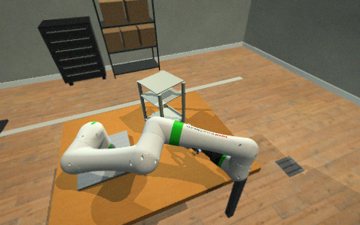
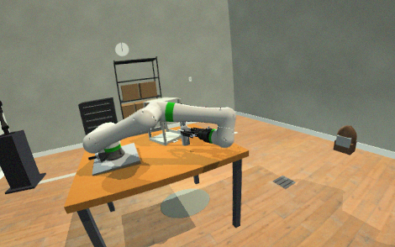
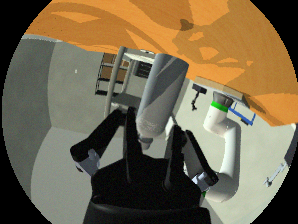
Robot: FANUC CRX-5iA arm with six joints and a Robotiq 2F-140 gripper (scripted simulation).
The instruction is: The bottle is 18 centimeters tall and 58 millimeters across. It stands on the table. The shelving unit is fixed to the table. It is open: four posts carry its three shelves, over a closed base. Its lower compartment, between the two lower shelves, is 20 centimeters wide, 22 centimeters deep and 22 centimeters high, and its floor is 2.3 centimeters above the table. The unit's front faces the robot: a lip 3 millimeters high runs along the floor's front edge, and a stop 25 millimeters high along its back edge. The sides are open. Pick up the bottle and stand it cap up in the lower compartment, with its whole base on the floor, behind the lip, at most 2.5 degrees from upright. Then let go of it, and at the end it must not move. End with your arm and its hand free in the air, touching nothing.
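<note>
Now: hand 330 mm to the right of the shelving unit, 80 mm past it and 20 mm below it. From my hand the other things lie so: pale grey bottle: 10 mm above.
</note>
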